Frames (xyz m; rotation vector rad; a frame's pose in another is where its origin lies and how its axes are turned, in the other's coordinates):
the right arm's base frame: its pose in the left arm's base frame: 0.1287 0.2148 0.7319 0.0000 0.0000 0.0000
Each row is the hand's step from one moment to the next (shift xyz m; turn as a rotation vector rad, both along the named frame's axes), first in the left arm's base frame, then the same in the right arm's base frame.
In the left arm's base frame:
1: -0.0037 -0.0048 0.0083 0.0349 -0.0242 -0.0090
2: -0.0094 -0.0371 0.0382 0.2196 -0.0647 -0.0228
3: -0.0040 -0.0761 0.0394 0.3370 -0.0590 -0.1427
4: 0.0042 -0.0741 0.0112 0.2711 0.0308 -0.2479
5: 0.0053 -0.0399 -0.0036 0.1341 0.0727 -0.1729
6: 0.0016 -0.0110 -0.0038 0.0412 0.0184 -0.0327
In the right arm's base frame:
1: -0.0037 -0.0048 0.0083 0.0349 -0.0242 -0.0090
2: -0.0094 -0.0371 0.0382 0.2196 -0.0647 -0.0228
3: -0.0040 -0.0761 0.0394 0.3370 -0.0590 -0.1427
4: 0.0042 -0.0741 0.0112 0.2711 0.0308 -0.2479
5: 0.0053 -0.0399 -0.0036 0.1341 0.0727 -0.1729
6: 0.0016 -0.0110 -0.0038 0.0412 0.0184 -0.0327

